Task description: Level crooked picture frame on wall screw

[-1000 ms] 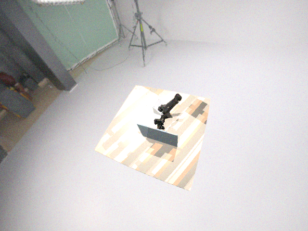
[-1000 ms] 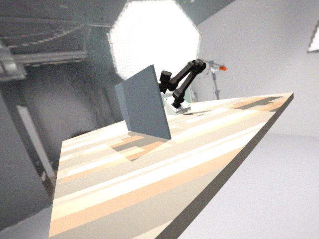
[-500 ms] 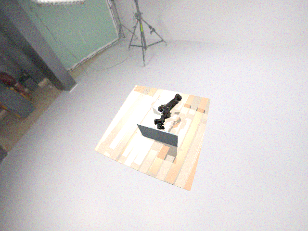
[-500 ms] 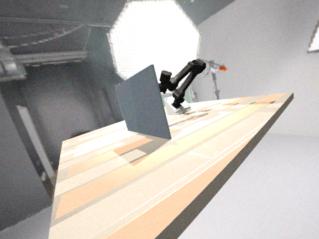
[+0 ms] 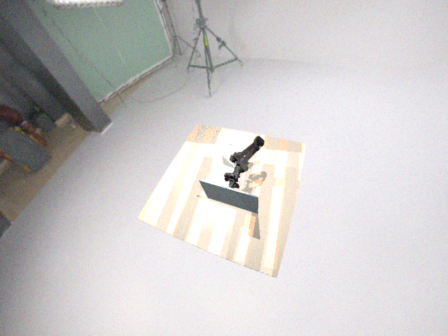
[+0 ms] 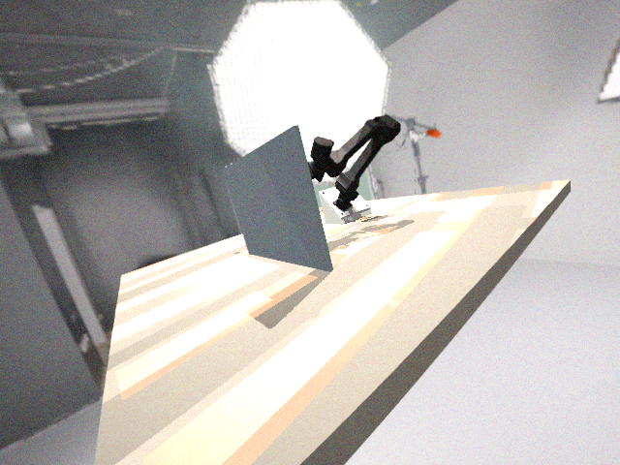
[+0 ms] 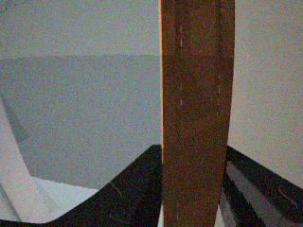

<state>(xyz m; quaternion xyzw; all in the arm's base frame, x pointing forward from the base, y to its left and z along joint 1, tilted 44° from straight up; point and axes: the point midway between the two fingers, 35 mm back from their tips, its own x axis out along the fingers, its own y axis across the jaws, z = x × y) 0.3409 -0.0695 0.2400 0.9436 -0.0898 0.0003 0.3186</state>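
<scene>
Now: gripper tip 10 mm to the right of the picture frame and 50 mm above it. Round my gripper tip: wall panel (20 mm ahead, 70 mm below).
</scene>
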